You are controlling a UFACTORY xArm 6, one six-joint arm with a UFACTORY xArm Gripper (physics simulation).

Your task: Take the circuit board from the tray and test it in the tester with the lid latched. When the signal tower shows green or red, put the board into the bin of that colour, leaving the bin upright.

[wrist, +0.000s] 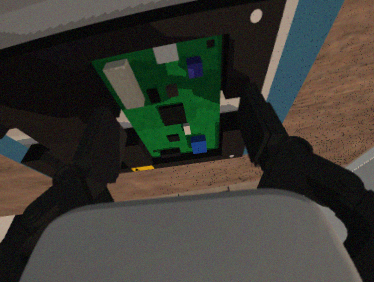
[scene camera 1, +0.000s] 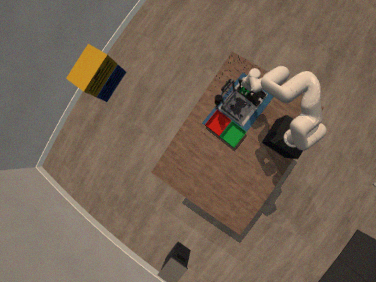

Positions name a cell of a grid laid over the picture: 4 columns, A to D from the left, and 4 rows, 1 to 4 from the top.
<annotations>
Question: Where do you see a green circuit board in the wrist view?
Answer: At B2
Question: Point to a tester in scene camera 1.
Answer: At C2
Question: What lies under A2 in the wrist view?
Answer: A tester.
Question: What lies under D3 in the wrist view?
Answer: The gripper.
</annotations>
